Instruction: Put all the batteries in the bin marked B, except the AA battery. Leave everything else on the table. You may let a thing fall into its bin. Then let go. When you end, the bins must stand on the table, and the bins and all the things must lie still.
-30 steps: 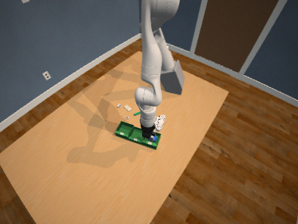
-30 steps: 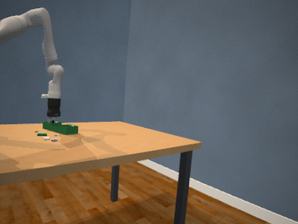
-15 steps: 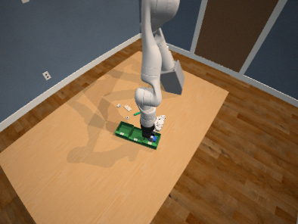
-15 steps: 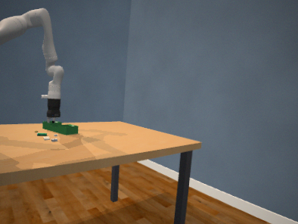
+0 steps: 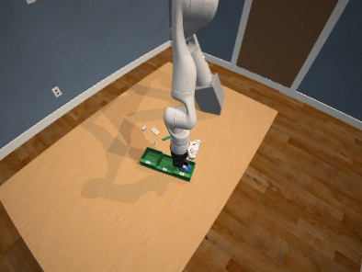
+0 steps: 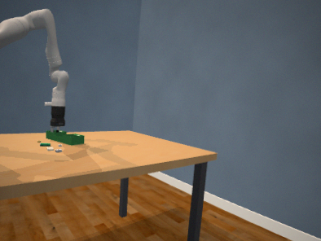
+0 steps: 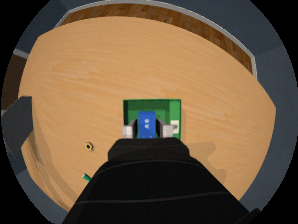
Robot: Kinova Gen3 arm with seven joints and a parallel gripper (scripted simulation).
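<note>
Now: the blue battery 10 mm to the right of my hand and 20 mm below it. The rest, counted from my hand: green cylinder battery (100 mm behind, 180 mm to the right, 30 mm below); washer-like part (40 mm behind, 210 mm to the right, 30 mm below); green three-part bin (30 mm ahead, 80 mm to the right, 10 mm below).
</note>
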